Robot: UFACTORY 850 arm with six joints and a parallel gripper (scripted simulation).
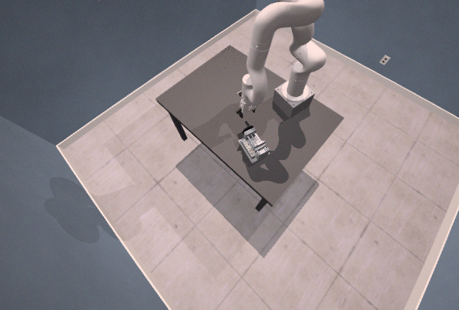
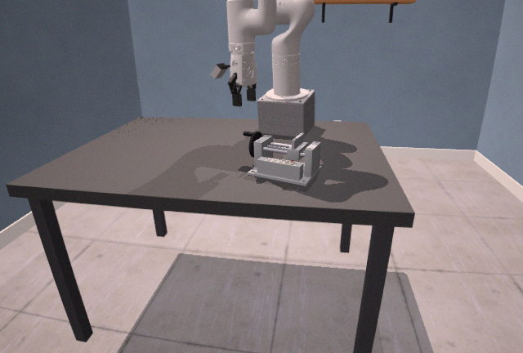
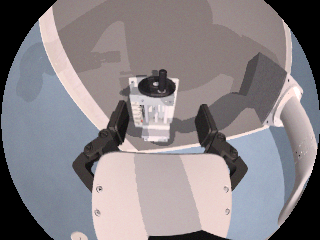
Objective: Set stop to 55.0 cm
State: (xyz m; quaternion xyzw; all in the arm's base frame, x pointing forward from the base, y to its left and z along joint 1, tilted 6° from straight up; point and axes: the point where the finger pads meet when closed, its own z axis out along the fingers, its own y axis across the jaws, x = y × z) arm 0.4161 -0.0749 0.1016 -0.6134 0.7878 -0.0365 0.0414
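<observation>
My gripper is now 11 cm above the dark handle and 2 cm to the right of it. From my hand the other things lie so: black handwheel: 12 cm below, 3 cm to the left, 1 cm ahead; grey stop fixture: 19 cm to the left, 13 cm below, 7 cm ahead.
</observation>
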